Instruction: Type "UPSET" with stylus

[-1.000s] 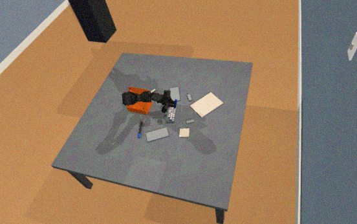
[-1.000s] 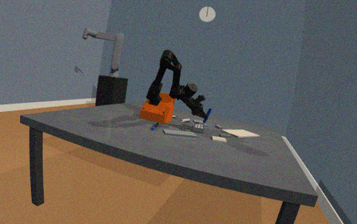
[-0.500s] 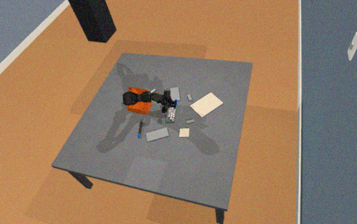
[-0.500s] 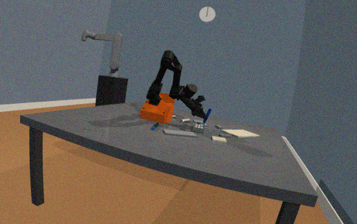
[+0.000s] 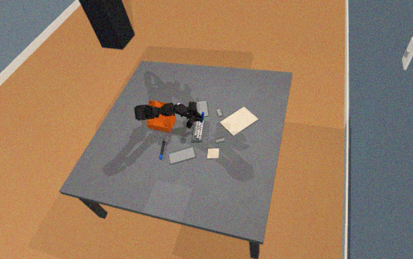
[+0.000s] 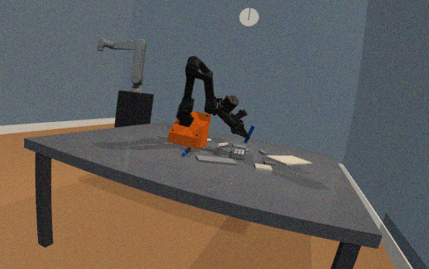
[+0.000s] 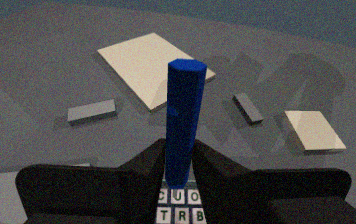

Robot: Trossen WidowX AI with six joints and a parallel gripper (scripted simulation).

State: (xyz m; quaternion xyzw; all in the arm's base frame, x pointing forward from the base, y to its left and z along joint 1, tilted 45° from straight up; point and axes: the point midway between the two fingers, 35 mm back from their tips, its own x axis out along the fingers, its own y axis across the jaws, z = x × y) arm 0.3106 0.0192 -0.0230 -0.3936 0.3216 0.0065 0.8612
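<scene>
Right now the grey slab is 15 cm to the left of my gripper tip, 9 cm below it and 8 cm behind it. Also, from my gripper tip: cream square (19 cm to the right, 13 cm ahead, 8 cm below); blue stylus (1 cm below, 1 cm behind); cream sheet (21 cm ahead, 10 cm to the left, 9 cm below).
</scene>
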